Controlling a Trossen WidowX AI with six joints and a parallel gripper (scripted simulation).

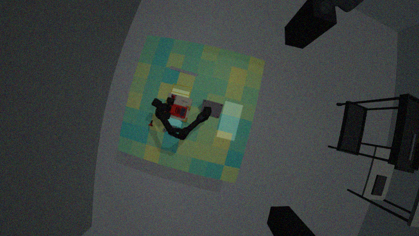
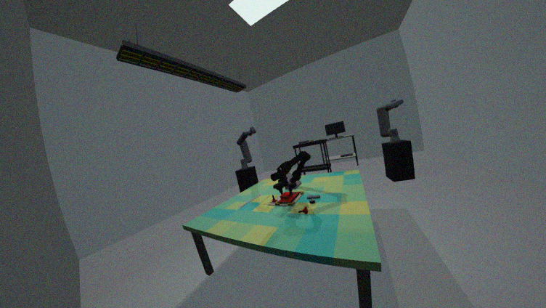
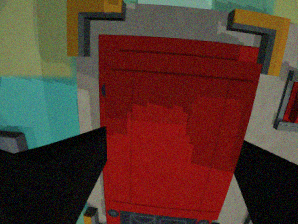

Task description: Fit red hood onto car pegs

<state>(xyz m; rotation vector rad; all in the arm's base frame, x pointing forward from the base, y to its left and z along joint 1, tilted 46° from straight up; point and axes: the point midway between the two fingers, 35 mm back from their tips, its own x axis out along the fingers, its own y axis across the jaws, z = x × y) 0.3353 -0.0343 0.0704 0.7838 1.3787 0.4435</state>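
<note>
Right now the red hood is 1 cm above my gripper tip. Round my gripper tip: grey jig (4 cm below, 4 cm behind, 1 cm to the right).
</note>
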